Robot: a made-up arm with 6 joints. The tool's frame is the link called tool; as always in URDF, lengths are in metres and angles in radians. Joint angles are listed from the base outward. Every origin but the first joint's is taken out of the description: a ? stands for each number. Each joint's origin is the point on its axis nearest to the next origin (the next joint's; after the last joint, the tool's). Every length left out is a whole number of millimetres.
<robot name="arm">
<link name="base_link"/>
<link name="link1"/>
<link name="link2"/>
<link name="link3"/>
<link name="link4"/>
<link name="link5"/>
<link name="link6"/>
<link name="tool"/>
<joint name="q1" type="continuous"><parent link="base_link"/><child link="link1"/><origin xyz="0 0 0.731"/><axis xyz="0 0 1"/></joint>
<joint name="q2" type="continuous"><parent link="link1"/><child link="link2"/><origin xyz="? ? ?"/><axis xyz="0 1 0"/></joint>
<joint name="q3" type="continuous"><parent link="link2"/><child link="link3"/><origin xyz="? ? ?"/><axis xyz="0 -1 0"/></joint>
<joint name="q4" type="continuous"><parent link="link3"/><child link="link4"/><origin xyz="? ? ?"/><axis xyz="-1 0 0"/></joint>
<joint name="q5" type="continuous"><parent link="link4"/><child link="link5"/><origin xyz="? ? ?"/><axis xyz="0 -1 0"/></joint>
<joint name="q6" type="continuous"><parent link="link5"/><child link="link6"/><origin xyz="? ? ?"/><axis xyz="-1 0 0"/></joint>
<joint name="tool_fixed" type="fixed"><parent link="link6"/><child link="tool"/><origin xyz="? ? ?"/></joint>
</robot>
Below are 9 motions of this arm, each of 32 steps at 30 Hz.
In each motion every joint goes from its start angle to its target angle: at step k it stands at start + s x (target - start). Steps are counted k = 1, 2, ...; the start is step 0. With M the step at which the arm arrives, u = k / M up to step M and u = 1 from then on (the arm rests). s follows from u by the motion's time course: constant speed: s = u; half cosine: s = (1 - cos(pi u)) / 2; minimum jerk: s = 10 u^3 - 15 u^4 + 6 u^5.
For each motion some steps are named. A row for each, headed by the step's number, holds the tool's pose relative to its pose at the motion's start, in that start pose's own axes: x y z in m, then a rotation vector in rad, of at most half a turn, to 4 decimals.
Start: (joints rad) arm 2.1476 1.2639 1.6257 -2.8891 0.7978 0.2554
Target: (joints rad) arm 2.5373 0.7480 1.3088 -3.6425 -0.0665 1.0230
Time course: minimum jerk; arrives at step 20
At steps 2, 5, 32:
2: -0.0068 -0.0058 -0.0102 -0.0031 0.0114 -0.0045
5: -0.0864 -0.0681 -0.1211 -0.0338 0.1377 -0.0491
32: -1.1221 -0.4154 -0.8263 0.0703 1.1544 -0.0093

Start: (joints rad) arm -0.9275 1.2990 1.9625 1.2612 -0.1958 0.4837
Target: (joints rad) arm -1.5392 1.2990 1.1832 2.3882 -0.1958 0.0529
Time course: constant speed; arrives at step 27
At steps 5, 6, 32:
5: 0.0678 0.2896 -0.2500 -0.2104 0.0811 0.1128
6: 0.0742 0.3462 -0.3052 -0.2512 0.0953 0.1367
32: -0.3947 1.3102 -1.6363 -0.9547 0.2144 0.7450

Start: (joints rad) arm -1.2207 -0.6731 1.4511 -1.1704 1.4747 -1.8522
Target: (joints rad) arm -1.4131 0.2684 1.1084 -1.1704 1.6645 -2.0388
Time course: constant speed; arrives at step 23
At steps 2, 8, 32:
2: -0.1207 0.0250 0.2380 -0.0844 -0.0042 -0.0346
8: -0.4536 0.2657 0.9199 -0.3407 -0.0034 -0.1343
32: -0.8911 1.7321 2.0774 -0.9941 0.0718 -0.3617

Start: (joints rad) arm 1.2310 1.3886 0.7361 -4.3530 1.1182 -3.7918
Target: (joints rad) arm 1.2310 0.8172 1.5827 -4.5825 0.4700 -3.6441
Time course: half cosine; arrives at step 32
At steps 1, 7, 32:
1: -0.0029 0.0051 -0.0040 -0.0030 -0.0010 0.0032
7: -0.1454 0.2248 -0.2039 -0.1382 -0.0462 0.1521
32: -1.6293 0.4103 -2.3633 -1.0005 -0.1180 1.4531

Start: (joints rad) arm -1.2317 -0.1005 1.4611 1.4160 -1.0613 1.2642
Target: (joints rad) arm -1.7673 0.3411 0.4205 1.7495 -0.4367 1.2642
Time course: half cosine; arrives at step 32
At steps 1, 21, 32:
1: 0.0013 0.0015 0.0066 -0.0041 -0.0002 -0.0009
21: 0.4780 1.5254 1.3021 -1.1798 -0.3334 -0.0480
32: 0.5444 2.3474 1.2258 -1.5005 -0.5992 0.0926

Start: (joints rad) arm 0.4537 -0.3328 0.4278 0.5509 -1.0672 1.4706
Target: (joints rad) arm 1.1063 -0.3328 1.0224 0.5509 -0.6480 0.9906
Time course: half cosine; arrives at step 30
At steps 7, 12, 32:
7: -0.1373 -0.0778 0.0095 0.0834 -0.0759 -0.1408
12: -0.3749 -0.1766 -0.0169 0.2420 -0.2243 -0.3617
32: -0.9609 -0.2318 -0.4114 0.8314 -0.7846 -0.8817

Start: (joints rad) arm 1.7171 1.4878 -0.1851 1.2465 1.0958 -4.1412
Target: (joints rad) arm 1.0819 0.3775 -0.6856 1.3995 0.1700 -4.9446
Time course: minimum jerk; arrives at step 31
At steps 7, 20, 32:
7: -0.0893 -0.0009 -0.1041 0.0436 0.0194 0.0755
20: -1.1243 -0.1326 -0.5468 0.5336 0.4107 0.7656
32: -1.5075 -0.2552 -0.5049 0.7442 0.6552 1.0085

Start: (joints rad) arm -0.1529 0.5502 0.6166 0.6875 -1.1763 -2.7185
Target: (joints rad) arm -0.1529 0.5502 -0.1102 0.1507 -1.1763 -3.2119
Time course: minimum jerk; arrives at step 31
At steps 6, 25, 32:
6: 0.0475 -0.0506 -0.0032 0.0149 -0.0135 -0.0446
25: 0.6154 -0.9861 0.2672 0.3569 -0.5167 -0.6751
32: 0.6327 -1.0417 0.3001 0.3809 -0.5615 -0.7015

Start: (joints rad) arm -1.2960 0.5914 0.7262 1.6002 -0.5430 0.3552
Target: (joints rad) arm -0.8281 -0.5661 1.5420 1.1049 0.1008 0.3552
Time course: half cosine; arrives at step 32
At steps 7, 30, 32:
7: -0.2284 -0.4482 -0.1632 0.1691 -0.0598 -0.1955
30: -2.8517 -0.5788 -2.7620 1.2681 -0.3816 -1.9851
32: -2.8706 -0.5435 -2.7876 1.2766 -0.3789 -2.0075

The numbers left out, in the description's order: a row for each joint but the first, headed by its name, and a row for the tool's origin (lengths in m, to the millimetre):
q2: 0.198 0 0
q3: 0 0 1.027
q4: 1.619 0 0.237
q5: 0 0 0
q6: 0.217 0 0
tool: 0 0 0

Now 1 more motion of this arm.
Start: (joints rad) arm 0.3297 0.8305 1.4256 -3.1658 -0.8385 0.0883
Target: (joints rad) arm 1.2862 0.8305 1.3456 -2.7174 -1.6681 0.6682
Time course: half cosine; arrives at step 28
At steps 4, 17, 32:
4: -0.0065 -0.1065 -0.0132 0.0038 0.0387 -0.0185
17: -0.1761 -1.2856 -0.5778 0.1356 0.5795 -0.0308
32: -0.3269 -1.7155 -1.1326 0.2726 0.8527 0.1504

